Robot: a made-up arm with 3 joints. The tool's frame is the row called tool. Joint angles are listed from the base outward. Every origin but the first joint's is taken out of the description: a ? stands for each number. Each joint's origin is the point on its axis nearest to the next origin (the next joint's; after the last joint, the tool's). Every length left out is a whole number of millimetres.
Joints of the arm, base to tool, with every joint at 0 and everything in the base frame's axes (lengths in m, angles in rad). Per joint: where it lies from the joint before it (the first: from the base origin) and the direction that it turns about. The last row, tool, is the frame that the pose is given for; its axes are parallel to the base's.
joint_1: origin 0 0 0.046 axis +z
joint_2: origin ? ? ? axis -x
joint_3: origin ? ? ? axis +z
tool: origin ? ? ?
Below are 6 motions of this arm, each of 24 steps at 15 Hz.
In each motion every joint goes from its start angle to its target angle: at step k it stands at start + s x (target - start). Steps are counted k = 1, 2, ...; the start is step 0. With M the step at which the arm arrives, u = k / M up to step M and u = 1 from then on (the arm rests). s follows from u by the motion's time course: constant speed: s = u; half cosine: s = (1 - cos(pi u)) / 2; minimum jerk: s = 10 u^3 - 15 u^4 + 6 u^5.
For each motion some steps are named. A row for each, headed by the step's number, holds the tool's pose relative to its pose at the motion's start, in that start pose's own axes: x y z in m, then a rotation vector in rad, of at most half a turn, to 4 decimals.
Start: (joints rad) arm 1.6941 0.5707 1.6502
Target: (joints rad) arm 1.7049 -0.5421 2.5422
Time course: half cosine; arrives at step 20
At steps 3, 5, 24:
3: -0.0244 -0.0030 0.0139 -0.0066 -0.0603 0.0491
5: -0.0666 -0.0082 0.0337 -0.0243 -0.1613 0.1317
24: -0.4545 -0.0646 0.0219 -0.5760 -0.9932 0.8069

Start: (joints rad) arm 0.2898 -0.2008 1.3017
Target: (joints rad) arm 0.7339 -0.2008 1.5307
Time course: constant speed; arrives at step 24
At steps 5, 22, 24:
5: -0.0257 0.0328 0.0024 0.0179 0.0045 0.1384
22: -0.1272 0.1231 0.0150 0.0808 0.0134 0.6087
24: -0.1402 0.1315 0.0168 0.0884 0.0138 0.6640

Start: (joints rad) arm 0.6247 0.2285 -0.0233
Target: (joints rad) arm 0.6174 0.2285 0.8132
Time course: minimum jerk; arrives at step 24
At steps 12, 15, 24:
12: -0.0137 -0.0466 0.0001 0.0002 0.0008 0.4147
15: -0.0133 -0.0689 0.0002 0.0003 0.0012 0.6011
24: -0.0072 -0.0958 0.0002 0.0007 0.0016 0.8294

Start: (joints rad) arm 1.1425 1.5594 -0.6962
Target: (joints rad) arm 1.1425 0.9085 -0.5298
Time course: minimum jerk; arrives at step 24
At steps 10, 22, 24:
10: 0.0540 -0.0747 0.0943 0.1772 0.1397 0.0574
22: 0.1850 -0.2497 0.2044 0.5301 0.3732 0.1597
24: 0.1861 -0.2512 0.2049 0.5330 0.3749 0.1605

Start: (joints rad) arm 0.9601 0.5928 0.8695
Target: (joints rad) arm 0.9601 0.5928 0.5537
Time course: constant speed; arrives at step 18
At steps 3, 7, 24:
3: 0.0034 0.0053 0.0000 0.0000 0.0000 -0.0526
7: 0.0084 0.0122 0.0000 0.0000 0.0000 -0.1228
24: 0.0243 0.0289 0.0000 0.0000 0.0000 -0.3158

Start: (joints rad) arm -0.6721 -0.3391 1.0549
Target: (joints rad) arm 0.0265 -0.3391 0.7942
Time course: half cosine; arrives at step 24
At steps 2, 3, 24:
2: -0.0036 0.0042 0.0005 0.0034 0.0020 0.0068
3: -0.0081 0.0094 0.0012 0.0077 0.0044 0.0152
24: -0.2759 0.1604 0.0670 0.1834 0.1383 0.3993

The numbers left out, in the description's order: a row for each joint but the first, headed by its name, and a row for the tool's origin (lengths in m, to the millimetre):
joint_2: -0.028 0.277 0
joint_3: 0 0.35 0.348
tool: -0.103 0.062 0

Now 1 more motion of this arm.
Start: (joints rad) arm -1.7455 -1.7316 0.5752
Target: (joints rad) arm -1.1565 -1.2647 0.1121
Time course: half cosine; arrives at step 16
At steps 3, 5, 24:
3: 0.0152 0.0131 -0.0069 -0.0075 0.0625 -0.0460
5: 0.0381 0.0342 -0.0207 -0.0246 0.1646 -0.1169
24: 0.0968 0.1540 -0.1311 -0.2286 0.7157 -0.3982

